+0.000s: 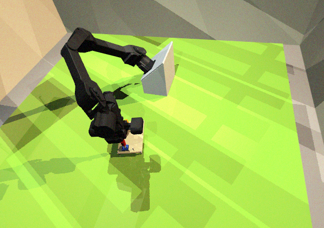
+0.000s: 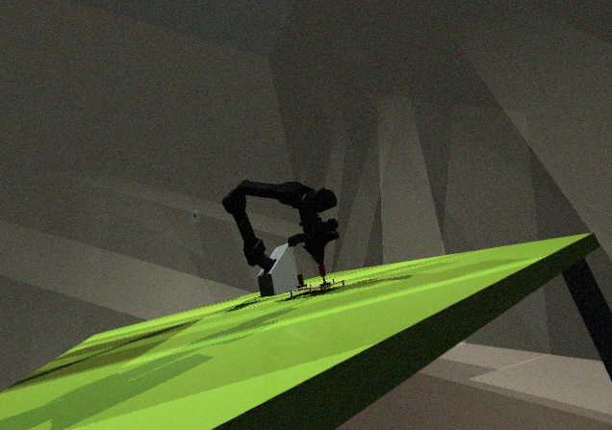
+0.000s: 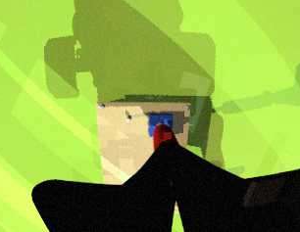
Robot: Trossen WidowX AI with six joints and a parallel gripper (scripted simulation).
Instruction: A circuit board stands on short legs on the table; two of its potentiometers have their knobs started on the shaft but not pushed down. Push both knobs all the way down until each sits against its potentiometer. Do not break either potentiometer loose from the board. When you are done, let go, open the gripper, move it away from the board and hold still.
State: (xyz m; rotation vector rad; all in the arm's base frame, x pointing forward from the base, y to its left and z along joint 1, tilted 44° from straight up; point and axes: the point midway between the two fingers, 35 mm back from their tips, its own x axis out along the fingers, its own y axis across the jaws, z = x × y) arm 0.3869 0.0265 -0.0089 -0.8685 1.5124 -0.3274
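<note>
The blue potentiometer is 3 cm below my gripper tip.
</note>
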